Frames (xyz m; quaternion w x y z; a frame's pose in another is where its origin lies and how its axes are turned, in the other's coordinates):
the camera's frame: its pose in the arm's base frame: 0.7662 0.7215 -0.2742 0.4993 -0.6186 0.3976 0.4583
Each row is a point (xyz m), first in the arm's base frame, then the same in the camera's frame.
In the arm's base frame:
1: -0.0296 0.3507 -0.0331
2: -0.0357 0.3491 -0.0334
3: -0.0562 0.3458 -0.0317
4: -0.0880 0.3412 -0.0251
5: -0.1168 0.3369 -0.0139
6: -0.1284 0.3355 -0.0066
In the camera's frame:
1: -0.4297 0.7632 -0.2485
2: -0.4309 0.7694 -0.2490
3: -0.4379 0.7891 -0.2489
4: -0.4525 0.8184 -0.2486
5: -0.4707 0.8437 -0.2488
6: -0.4807 0.8532 -0.2488

